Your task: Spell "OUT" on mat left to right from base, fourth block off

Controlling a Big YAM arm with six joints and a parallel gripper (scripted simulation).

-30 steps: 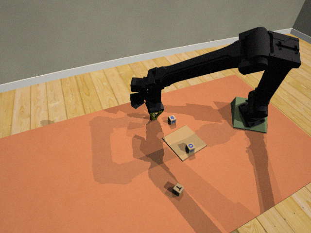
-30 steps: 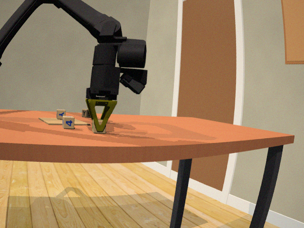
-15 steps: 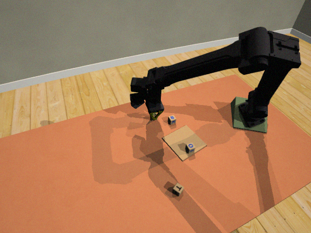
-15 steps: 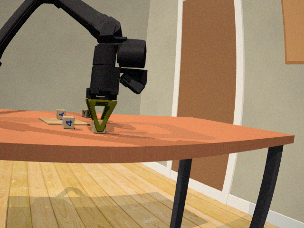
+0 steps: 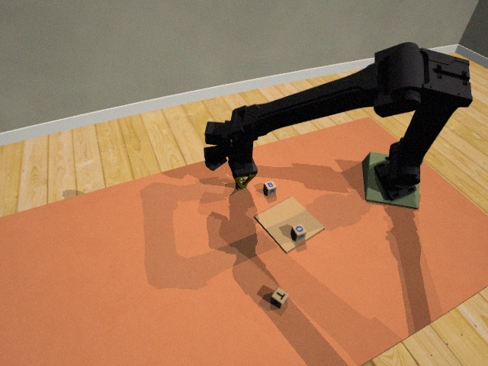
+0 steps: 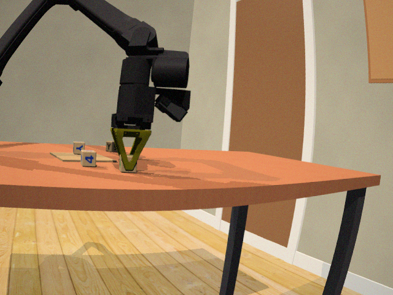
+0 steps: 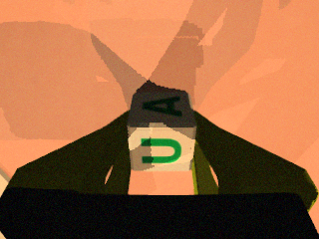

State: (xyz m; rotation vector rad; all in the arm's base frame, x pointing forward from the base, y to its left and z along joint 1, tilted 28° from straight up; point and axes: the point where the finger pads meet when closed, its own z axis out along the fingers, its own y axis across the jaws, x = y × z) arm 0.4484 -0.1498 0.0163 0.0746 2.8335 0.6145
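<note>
The tan mat is 90 mm behind my hand, 170 mm to the left of it and 10 mm below it. The rest, counted from my hand: O block (100 mm behind, 220 mm to the left, 10 mm above); then wooden block (80 mm behind, 50 mm to the left).
</note>
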